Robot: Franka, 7 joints.
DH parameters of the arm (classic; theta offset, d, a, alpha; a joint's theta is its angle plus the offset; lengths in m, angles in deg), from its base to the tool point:
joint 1: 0 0.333 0 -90
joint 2: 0 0 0 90
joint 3: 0 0.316 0.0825 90
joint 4: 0 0 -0.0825 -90
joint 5: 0 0.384 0 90
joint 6: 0 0 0.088 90
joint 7: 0 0.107 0 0
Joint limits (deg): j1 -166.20..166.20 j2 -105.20..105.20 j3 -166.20..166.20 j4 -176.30..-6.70 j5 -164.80..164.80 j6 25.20..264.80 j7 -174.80..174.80
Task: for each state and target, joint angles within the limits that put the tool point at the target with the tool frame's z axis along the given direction. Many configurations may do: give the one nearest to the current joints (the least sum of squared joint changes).
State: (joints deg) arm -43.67 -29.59 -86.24 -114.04 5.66 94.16 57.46
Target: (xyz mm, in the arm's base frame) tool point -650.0 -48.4 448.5 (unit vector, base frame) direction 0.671 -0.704 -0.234
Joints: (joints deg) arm -43.37 -65.98 -101.87 -65.41 11.83 66.59 57.46
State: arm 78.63 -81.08 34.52 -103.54 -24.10 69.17 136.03
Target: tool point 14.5 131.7 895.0 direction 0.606 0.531 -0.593
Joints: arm 78.16 -56.69 6.61 -102.95 -27.67 90.11 136.03
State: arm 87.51 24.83 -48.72 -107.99 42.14 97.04 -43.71
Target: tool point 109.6 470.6 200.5 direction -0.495 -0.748 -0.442
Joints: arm 103.04 33.86 -32.57 -110.50 25.06 73.18 -43.71
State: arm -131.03 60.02 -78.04 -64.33 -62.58 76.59 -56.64
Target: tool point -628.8 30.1 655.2 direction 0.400 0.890 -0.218
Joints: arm -134.26 42.97 -70.12 -60.26 -38.92 74.34 -56.64
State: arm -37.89 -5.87 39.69 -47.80 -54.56 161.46 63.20
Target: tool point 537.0 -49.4 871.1 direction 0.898 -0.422 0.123
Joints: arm -45.36 -4.23 32.14 -80.72 -63.47 166.49 63.20
